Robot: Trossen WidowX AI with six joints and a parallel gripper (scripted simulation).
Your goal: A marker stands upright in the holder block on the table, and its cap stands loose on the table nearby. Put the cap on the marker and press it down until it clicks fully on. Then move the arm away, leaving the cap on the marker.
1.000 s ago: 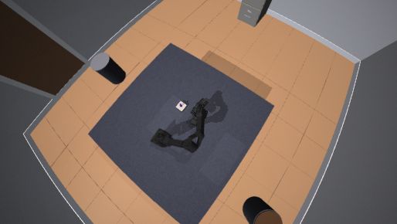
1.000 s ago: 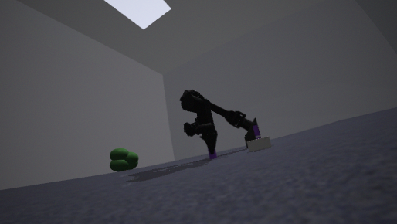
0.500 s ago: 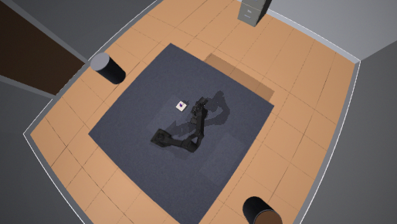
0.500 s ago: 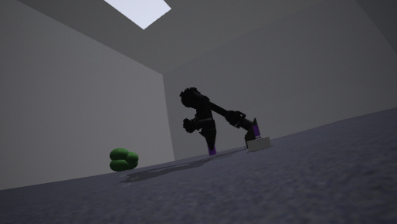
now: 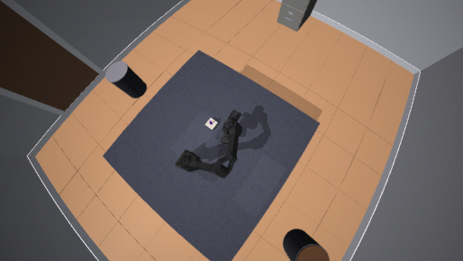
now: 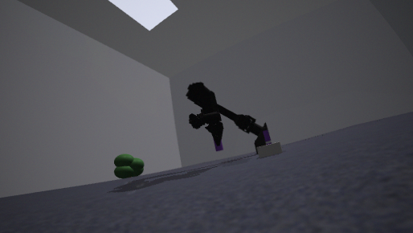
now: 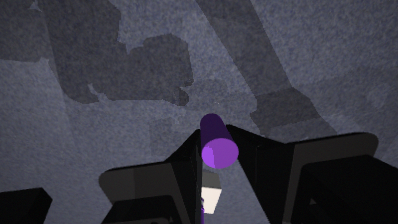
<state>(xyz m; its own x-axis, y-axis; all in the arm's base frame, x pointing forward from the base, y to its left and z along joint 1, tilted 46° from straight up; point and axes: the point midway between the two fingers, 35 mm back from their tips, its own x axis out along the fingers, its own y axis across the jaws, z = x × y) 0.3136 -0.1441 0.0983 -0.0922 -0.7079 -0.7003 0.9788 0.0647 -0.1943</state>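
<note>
My gripper tip is 170 mm to the right of the holder block, 50 mm above it and 10 mm short of it. Round my gripper tip: purple marker cap (10 mm above).
</note>
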